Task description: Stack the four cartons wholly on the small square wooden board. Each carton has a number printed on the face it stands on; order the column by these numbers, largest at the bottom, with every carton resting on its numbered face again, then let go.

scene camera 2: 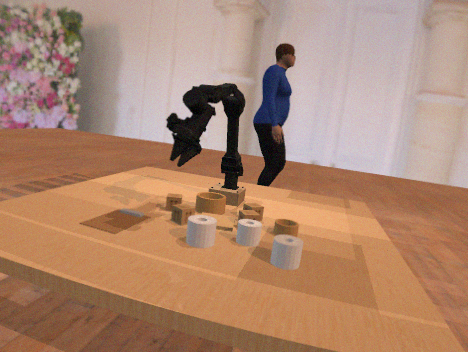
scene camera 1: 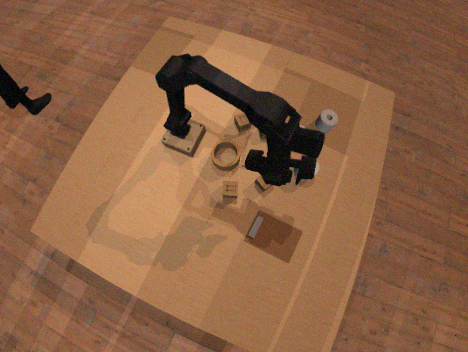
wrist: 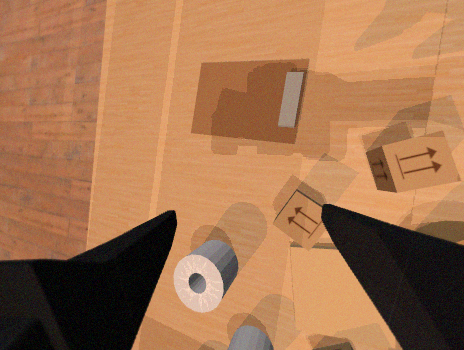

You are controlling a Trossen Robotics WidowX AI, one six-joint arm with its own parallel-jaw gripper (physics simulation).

Scene:
gripper: open, holds nothing
a square wooden board: on the table

